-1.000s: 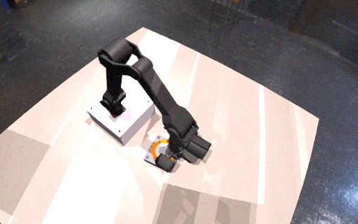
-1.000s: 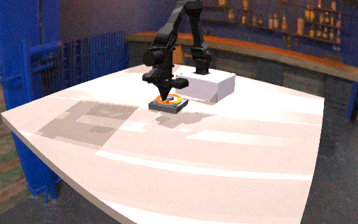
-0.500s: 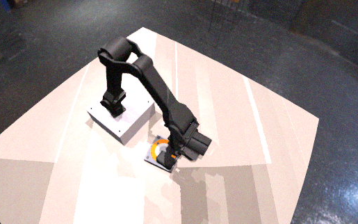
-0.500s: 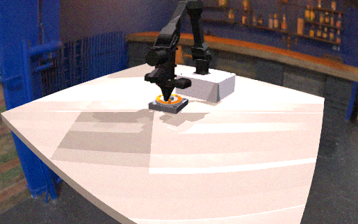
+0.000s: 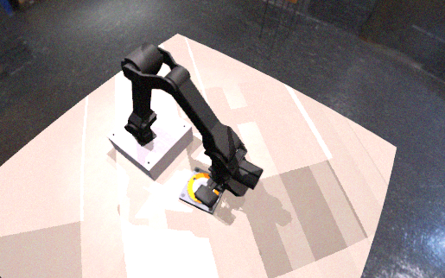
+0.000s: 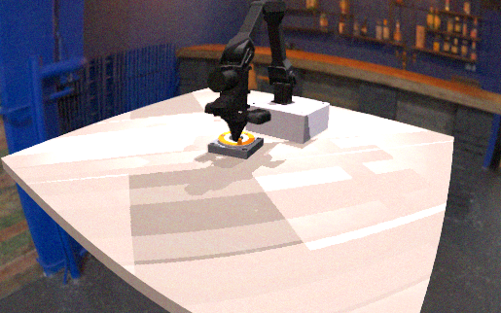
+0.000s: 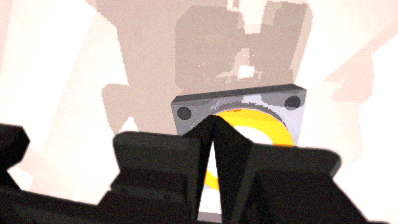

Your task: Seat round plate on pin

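The round plate is 3 cm behind my gripper tip, 2 cm to the right of it and 1 cm below it.
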